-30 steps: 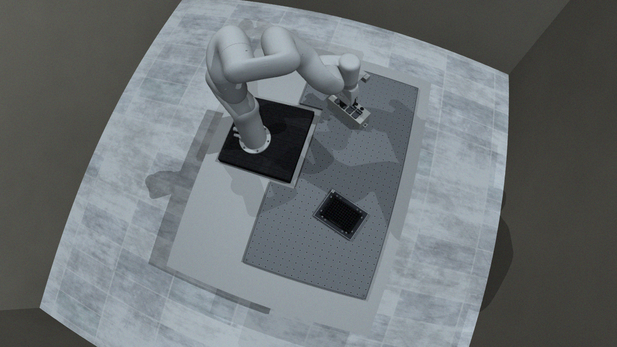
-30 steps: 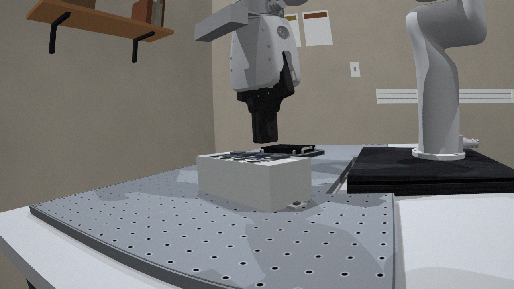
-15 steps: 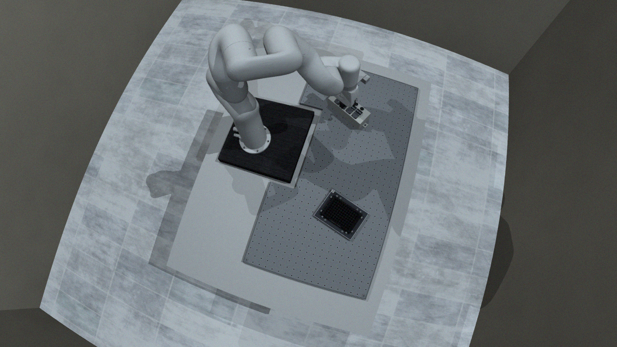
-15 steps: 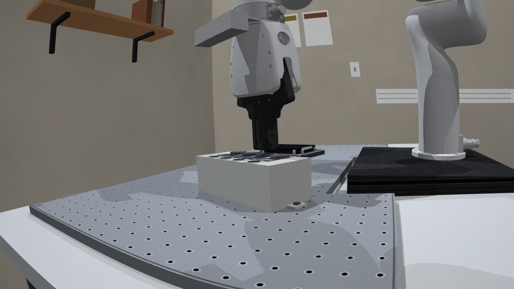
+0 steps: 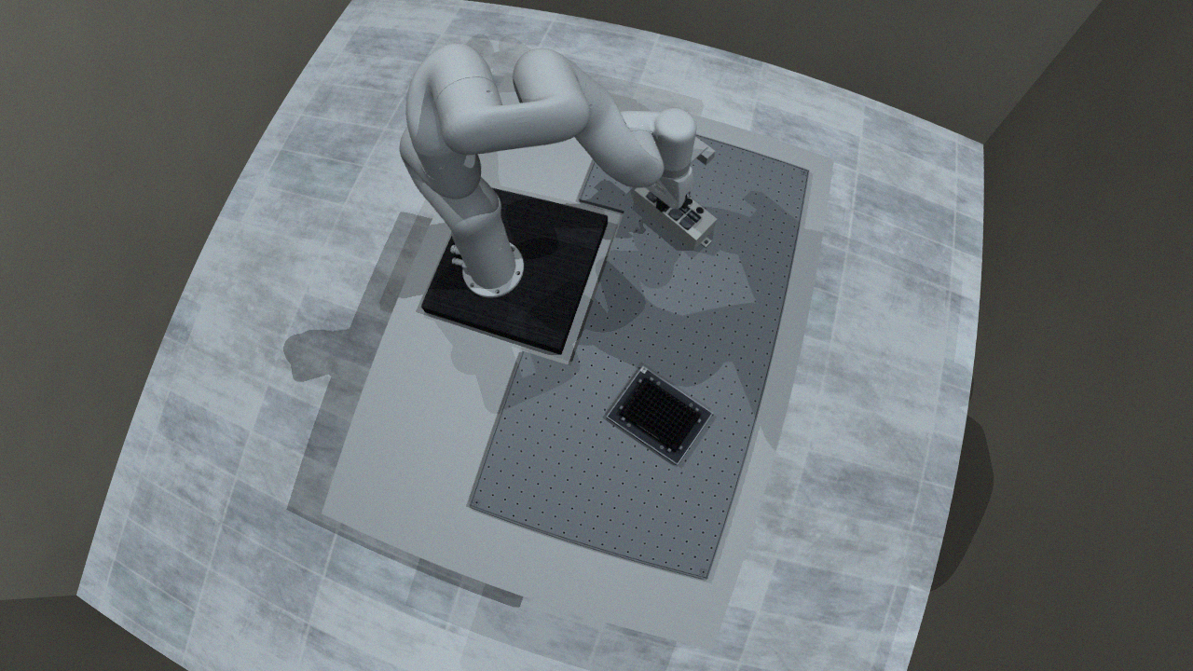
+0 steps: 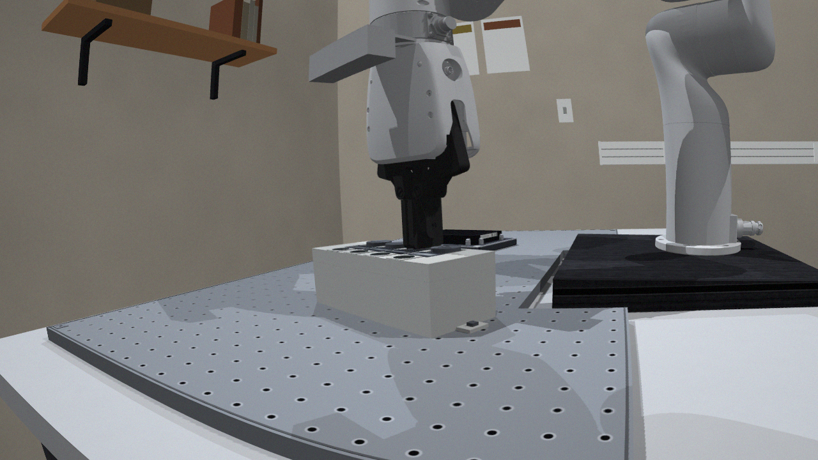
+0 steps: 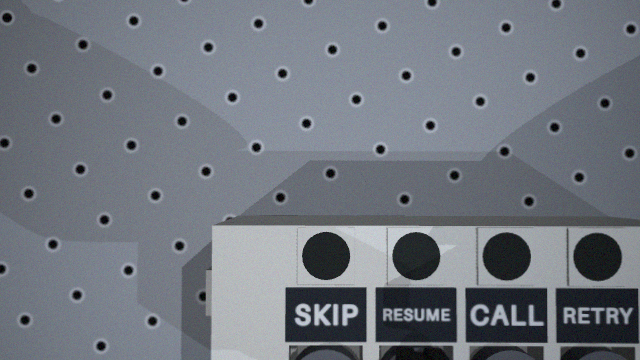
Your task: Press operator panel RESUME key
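Now: hand 3 cm above the operator panel and 1 cm short of it. From my hand the other things lie so: black perforated tray: 41 cm to the right, 10 cm ahead, 5 cm below.
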